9 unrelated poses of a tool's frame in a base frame.
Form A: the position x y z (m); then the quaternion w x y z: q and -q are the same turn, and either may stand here.
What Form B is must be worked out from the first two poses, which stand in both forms.
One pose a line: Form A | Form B
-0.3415, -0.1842, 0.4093, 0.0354, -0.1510, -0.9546, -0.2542 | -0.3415, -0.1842, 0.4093, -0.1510, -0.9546, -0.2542, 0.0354
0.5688, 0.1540, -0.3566, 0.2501, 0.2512, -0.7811, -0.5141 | 0.5688, 0.1540, -0.3566, 0.2512, -0.7811, -0.5141, 0.2501
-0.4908, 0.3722, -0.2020, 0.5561, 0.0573, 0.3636, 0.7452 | -0.4908, 0.3722, -0.2020, 0.0573, 0.3636, 0.7452, 0.5561
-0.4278, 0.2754, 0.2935, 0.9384, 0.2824, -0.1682, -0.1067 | -0.4278, 0.2754, 0.2935, 0.2824, -0.1682, -0.1067, 0.9384
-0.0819, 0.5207, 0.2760, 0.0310, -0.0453, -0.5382, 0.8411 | -0.0819, 0.5207, 0.2760, -0.0453, -0.5382, 0.8411, 0.0310
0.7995, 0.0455, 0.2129, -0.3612, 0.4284, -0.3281, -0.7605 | 0.7995, 0.0455, 0.2129, -0.4284, 0.3281, 0.7605, 0.3612
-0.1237, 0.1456, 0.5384, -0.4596, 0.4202, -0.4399, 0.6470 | -0.1237, 0.1456, 0.5384, -0.4202, 0.4399, -0.6470, 0.4596
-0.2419, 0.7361, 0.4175, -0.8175, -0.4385, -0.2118, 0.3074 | -0.2419, 0.7361, 0.4175, 0.4385, 0.2118, -0.3074, 0.8175
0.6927, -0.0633, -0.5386, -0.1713, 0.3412, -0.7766, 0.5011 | 0.6927, -0.0633, -0.5386, -0.3412, 0.7766, -0.5011, 0.1713
